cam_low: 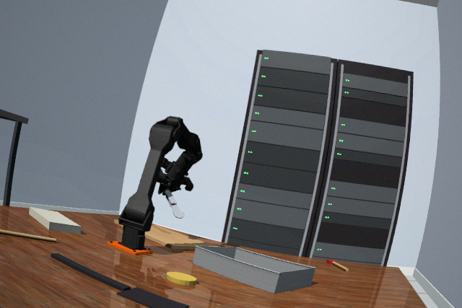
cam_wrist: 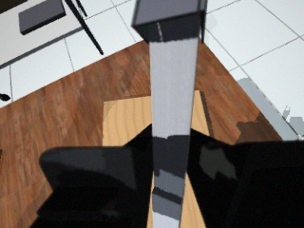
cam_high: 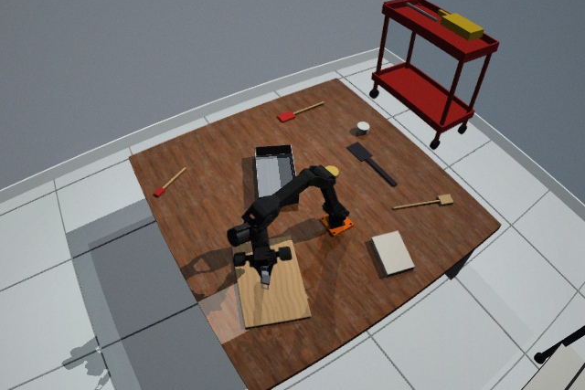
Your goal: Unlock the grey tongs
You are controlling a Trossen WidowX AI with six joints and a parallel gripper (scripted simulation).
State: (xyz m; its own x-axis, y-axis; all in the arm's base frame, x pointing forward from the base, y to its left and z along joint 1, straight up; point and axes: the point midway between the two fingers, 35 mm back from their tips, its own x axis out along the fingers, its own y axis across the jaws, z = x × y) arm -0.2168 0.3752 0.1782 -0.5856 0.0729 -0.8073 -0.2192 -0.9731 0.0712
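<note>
Right now my gripper tip is 16 cm above the wooden board, 7 cm short of it and 3 cm to the left of it. The rest, counted from my gripper tip: pale block 53 cm to the right, 15 cm below; then yellow disc 50 cm ahead, 47 cm to the right, 15 cm below; then grey roasting tin 55 cm ahead, 23 cm to the right, 13 cm below.
</note>
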